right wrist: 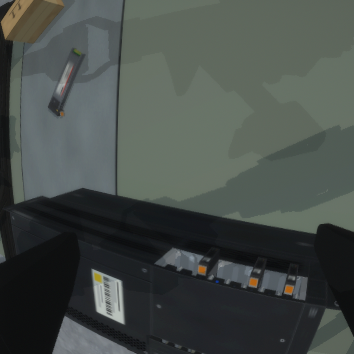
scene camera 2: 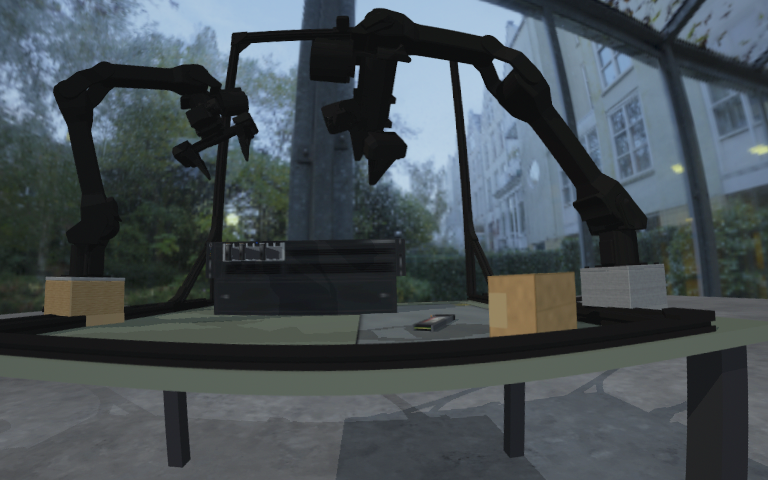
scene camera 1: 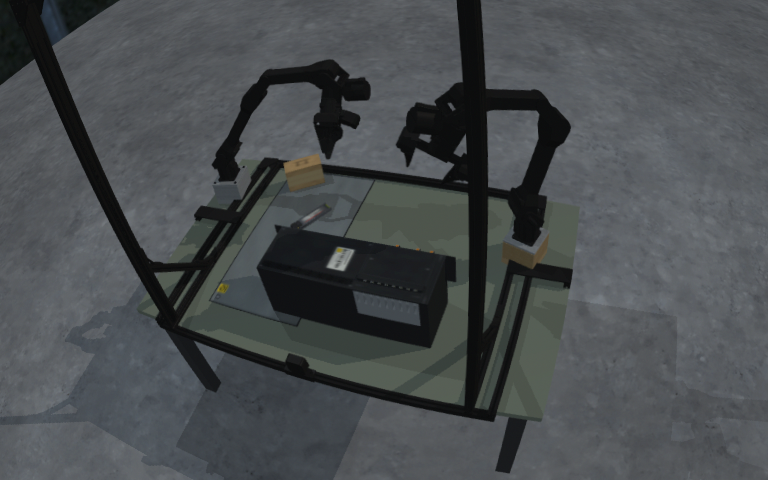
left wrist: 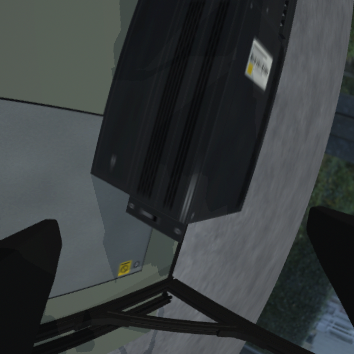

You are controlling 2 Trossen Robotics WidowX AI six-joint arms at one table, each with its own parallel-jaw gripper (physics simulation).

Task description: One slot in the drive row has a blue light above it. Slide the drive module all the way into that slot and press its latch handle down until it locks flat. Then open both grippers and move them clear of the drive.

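Places are measured from the left arm's base along level axes (x ahead, y left, z up), in millimetres.
Pixels of known places: left gripper, fingertip midpoint: (scene camera 2: 364, 172) (scene camera 1: 326, 156) (left wrist: 187, 227); right gripper, fingertip midpoint: (right wrist: 201, 243) (scene camera 2: 228, 169) (scene camera 1: 424, 174); left arm's base at its link origin: (scene camera 2: 620, 266) (scene camera 1: 229, 175); right arm's base at its link origin: (scene camera 2: 86, 277) (scene camera 1: 526, 235).
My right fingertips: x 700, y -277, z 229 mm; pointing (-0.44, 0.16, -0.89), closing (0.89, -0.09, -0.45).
Note:
For each thing: its top centre in the pictures, then the offset to it from my right fingertips. "pt": a spot on its surface instead. Level surfaces: height alone.
- drive module at its top centre: (scene camera 2: 432, 319) (right wrist: 64, 82) (scene camera 1: 312, 217) 379 mm back, 160 mm left, 304 mm down
- grey mat at its surface level: 314 mm down
- black drive chassis at its top centre: (right wrist: 121, 306) (left wrist: 264, 52) (scene camera 1: 347, 262) (scene camera 2: 308, 243) 172 mm back, 159 mm right, 140 mm down
- wooden block at its top centre: (scene camera 2: 534, 273) (right wrist: 15, 10) (scene camera 1: 301, 163) 450 mm back, 338 mm left, 234 mm down
- white barcode label at a spot on its surface: (left wrist: 259, 63) (right wrist: 108, 296) (scene camera 1: 341, 258) pt 189 mm back, 148 mm right, 140 mm down
The drive module (scene camera 1: 311, 216) (scene camera 2: 434, 322) (right wrist: 66, 82), a slim dark bar with a light and red label, lies flat on the grey mat (scene camera 1: 243, 288) (left wrist: 45, 150) (right wrist: 92, 155). The black drive chassis (scene camera 1: 339, 305) (scene camera 2: 305, 291) (left wrist: 165, 100) (right wrist: 215, 310) stands beside it. In the right wrist view a small blue light (right wrist: 217, 281) shows at the row's edge, between an orange-tipped drive (right wrist: 202, 269) and another (right wrist: 254, 282). My left gripper (scene camera 1: 328, 155) (scene camera 2: 365, 170) (left wrist: 187, 227) is open and empty, high above the table. My right gripper (scene camera 1: 428, 172) (scene camera 2: 227, 169) (right wrist: 201, 243) is open and empty, raised above the chassis side.
A wooden block (scene camera 1: 304, 174) (scene camera 2: 532, 304) (right wrist: 31, 21) stands on the mat's far end in scene camera 1, near the module. Black frame posts (scene camera 1: 474, 226) rise around the table, with rails along its edges. A white barcode label (scene camera 1: 340, 258) (left wrist: 259, 65) (right wrist: 108, 296) marks the chassis.

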